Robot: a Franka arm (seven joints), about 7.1 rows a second.
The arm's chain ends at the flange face. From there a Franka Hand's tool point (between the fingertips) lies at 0.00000 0.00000 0.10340 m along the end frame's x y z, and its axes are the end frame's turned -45 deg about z.
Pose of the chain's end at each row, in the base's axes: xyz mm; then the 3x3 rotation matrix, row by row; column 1 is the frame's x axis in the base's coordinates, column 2 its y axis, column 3 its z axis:
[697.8 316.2 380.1], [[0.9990 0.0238 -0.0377], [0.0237 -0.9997 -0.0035], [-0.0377 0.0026 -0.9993]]
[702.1 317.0 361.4], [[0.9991 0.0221 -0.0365], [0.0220 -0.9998 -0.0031], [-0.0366 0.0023 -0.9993]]
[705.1 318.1 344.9], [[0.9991 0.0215 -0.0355], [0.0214 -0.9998 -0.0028], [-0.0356 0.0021 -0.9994]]
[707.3 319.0 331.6], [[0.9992 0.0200 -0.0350], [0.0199 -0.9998 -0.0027], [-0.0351 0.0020 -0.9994]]
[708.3 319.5 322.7], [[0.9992 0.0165 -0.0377], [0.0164 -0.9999 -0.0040], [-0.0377 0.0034 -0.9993]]
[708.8 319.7 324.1], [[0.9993 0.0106 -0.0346], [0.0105 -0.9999 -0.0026], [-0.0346 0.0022 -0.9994]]
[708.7 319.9 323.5], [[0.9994 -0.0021 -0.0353], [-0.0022 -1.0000 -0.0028], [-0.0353 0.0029 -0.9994]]
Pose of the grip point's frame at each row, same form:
[693.9 315.8 276.8], [[0.6896 0.7232 -0.0377], [0.7237 -0.6901 -0.0035], [-0.0285 -0.0248 -0.9993]]
[698.3 316.7 258.1], [[0.6908 0.7221 -0.0365], [0.7225 -0.6914 -0.0031], [-0.0275 -0.0243 -0.9993]]
[701.4 317.8 241.6], [[0.6913 0.7217 -0.0355], [0.7221 -0.6918 -0.0028], [-0.0267 -0.0237 -0.9994]]
[703.7 318.7 228.3], [[0.6924 0.7207 -0.0350], [0.7210 -0.6929 -0.0027], [-0.0262 -0.0234 -0.9994]]
[704.4 319.1 219.4], [[0.6949 0.7182 -0.0377], [0.7186 -0.6954 -0.0040], [-0.0291 -0.0243 -0.9993]]
[705.2 319.4 220.8], [[0.6991 0.7141 -0.0346], [0.7145 -0.6996 -0.0026], [-0.0260 -0.0229 -0.9994]]
[705.0 319.6 220.2], [[0.7082 0.7052 -0.0353], [0.7056 -0.7087 -0.0028], [-0.0270 -0.0229 -0.9994]]

